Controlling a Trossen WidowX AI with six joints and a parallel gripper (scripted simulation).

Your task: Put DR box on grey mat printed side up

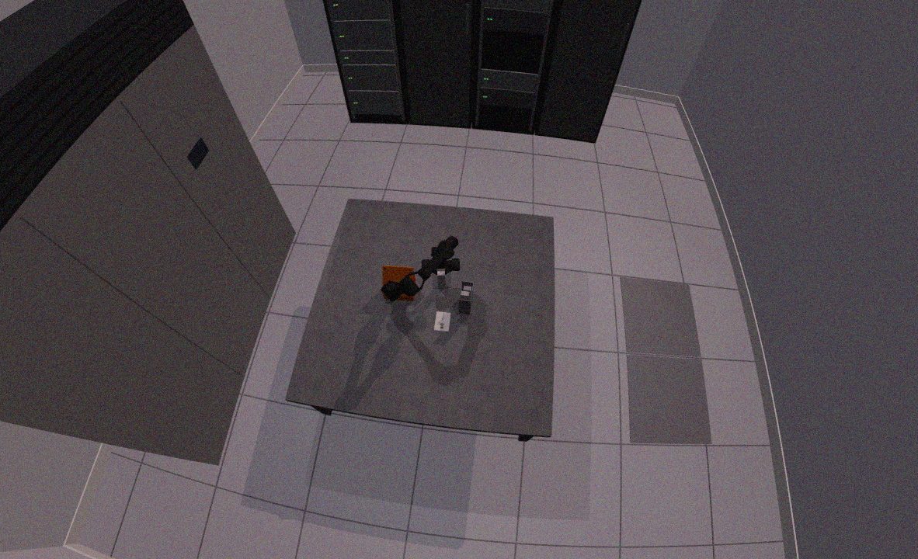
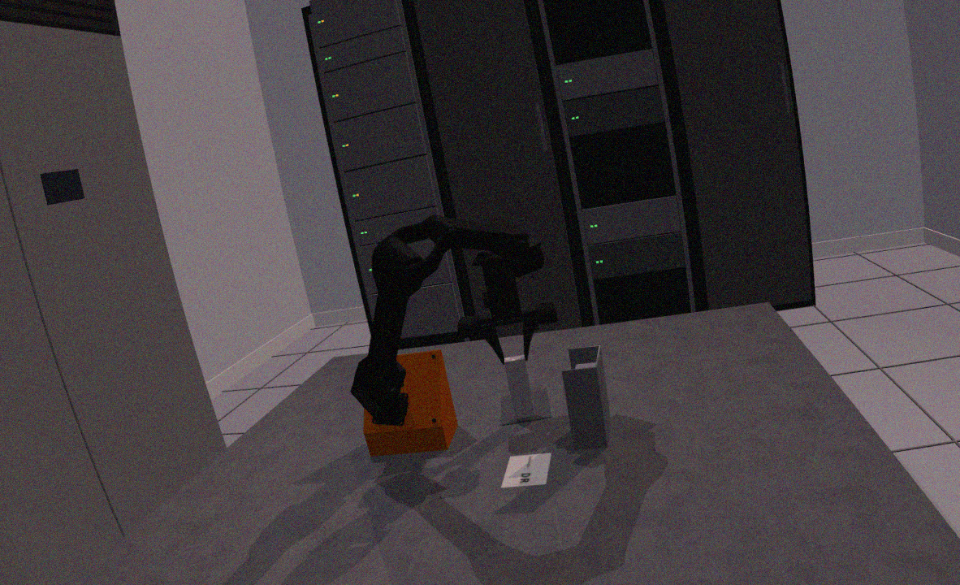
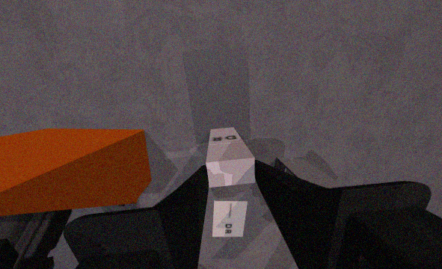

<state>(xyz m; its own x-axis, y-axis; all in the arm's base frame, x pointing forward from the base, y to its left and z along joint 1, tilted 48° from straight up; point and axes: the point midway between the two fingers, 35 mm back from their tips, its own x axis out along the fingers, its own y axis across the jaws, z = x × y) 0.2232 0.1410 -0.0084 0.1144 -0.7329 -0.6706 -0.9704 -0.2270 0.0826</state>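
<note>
My gripper tip is 5 cm above the white box. Round my gripper tip: grey mat 12 cm below, 6 cm to the left, 1 cm behind.
</note>
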